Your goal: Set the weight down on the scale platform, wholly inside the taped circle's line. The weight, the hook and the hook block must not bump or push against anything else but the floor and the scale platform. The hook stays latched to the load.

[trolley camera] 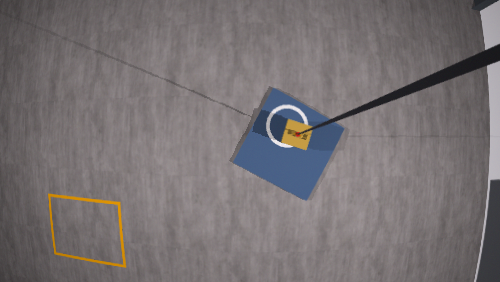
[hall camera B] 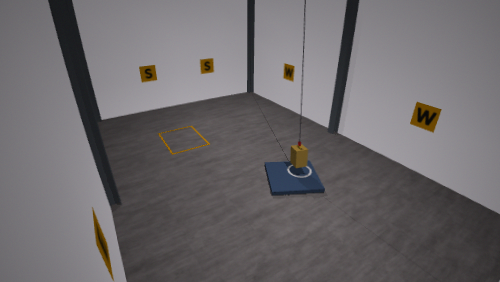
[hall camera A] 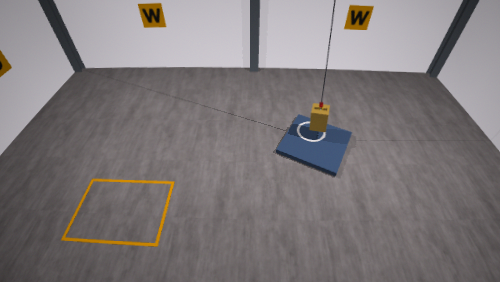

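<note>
The yellow weight (hall camera A: 319,121) (hall camera B: 299,157) (trolley camera: 294,142) hangs upright, a little above the blue scale platform (hall camera A: 315,157) (hall camera B: 295,186) (trolley camera: 280,170). The red hook (hall camera A: 321,105) (hall camera B: 299,144) (trolley camera: 298,134) is shut on the weight's top, below the chain. The white taped circle (hall camera A: 298,131) (hall camera B: 288,171) (trolley camera: 268,125) lies on the platform. In the trolley view the weight covers the circle's lower right line and reaches past it toward the right. Dark shadows lie on the platform on both sides of the weight. The exact height of its underside is hard to tell.
An orange outlined square (hall camera A: 132,181) (hall camera B: 190,149) (trolley camera: 84,198) is marked on the floor, well away from the platform. Grey wall pillars (hall camera A: 254,35) (hall camera B: 343,65) and walls with letter signs stand around the floor, apart from the weight.
</note>
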